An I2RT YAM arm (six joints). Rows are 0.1 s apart.
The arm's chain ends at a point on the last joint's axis. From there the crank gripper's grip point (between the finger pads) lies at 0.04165 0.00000 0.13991 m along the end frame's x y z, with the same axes.
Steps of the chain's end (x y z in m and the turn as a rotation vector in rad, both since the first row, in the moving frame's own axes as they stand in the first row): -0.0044, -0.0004, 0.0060, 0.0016, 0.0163, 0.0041; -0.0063, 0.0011, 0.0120, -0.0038, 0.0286, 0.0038; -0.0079, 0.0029, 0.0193, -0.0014, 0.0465, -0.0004; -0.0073, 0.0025, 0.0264, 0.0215, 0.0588, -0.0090; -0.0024, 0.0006, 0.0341, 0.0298, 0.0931, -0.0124
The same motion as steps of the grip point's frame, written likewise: -0.0021, -0.0004, 0.0053, 0.0016, 0.0163, 0.0041; -0.0023, 0.0018, 0.0108, -0.0038, 0.0286, 0.0038; -0.0014, 0.0031, 0.0172, -0.0014, 0.0465, -0.0004; 0.0008, -0.0009, 0.0237, 0.0215, 0.0588, -0.0090; 0.0104, -0.0041, 0.0296, 0.0298, 0.0931, -0.0124
